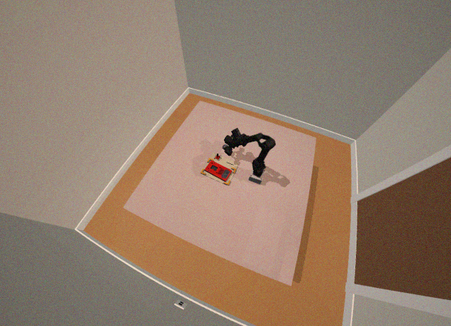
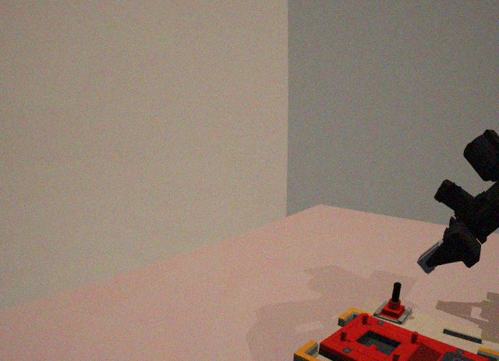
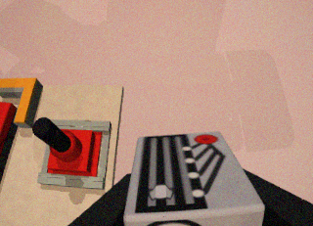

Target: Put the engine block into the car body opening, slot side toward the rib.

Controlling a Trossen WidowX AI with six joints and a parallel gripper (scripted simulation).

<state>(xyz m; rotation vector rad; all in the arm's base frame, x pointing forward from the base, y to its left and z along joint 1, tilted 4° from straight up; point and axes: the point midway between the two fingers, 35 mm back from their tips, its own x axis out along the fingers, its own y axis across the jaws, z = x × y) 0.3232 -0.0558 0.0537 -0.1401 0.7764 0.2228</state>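
Now: gripper tip 80 mm to the right of the black upright peg, 50 mm above it and 20 mm short of it. Round my gripper tip: grey engine block: 10 mm behind, 10 mm above.
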